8 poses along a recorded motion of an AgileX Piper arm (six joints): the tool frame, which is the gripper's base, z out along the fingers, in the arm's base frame.
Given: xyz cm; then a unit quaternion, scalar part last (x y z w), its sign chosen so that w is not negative.
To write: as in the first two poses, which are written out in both.
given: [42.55, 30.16, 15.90, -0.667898, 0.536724, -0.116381, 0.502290]
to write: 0.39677, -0.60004, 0.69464, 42.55; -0.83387, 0.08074, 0.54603, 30.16; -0.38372, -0.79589, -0.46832, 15.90; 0, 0, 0, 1
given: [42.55, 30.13, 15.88, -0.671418, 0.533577, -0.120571, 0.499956]
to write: 0.40152, -0.59595, 0.69544, 42.55; -0.83707, 0.06932, 0.54269, 30.13; -0.37162, -0.80003, -0.47101, 15.88; 0, 0, 0, 1
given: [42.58, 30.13, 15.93, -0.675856, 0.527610, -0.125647, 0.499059]
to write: 0.41168, -0.58777, 0.69646, 42.58; -0.83859, 0.05486, 0.54200, 30.13; -0.35678, -0.80717, -0.47031, 15.93; 0, 0, 0, 1
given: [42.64, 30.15, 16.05, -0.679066, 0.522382, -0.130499, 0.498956]
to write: 0.42017, -0.57924, 0.69853, 42.64; -0.83969, 0.04368, 0.54131, 30.15; -0.34406, -0.81399, -0.46803, 16.05; 0, 0, 0, 1
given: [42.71, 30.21, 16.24, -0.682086, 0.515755, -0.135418, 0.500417]
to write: 0.43132, -0.56805, 0.70092, 42.71; -0.83911, 0.03284, 0.54297, 30.21; -0.33145, -0.82234, -0.46249, 16.24; 0, 0, 0, 1
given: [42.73, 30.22, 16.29, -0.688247, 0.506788, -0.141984, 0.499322]
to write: 0.44601, -0.55580, 0.70154, 42.73; -0.83938, 0.01231, 0.54340, 30.22; -0.31066, -0.83123, -0.46104, 16.29; 0, 0, 0, 1
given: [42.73, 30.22, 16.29, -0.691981, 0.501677, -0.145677, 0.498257]
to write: 0.45420, -0.54913, 0.70154, 42.73; -0.83947, -0.00012, 0.54340, 30.22; -0.29832, -0.83573, -0.46104, 16.29; 0, 0, 0, 1
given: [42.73, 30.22, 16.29, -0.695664, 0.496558, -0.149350, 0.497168]
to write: 0.46225, -0.54237, 0.70154, 42.73; -0.83938, -0.01251, 0.54340, 30.22; -0.28595, -0.84005, -0.46104, 16.29; 0, 0, 0, 1
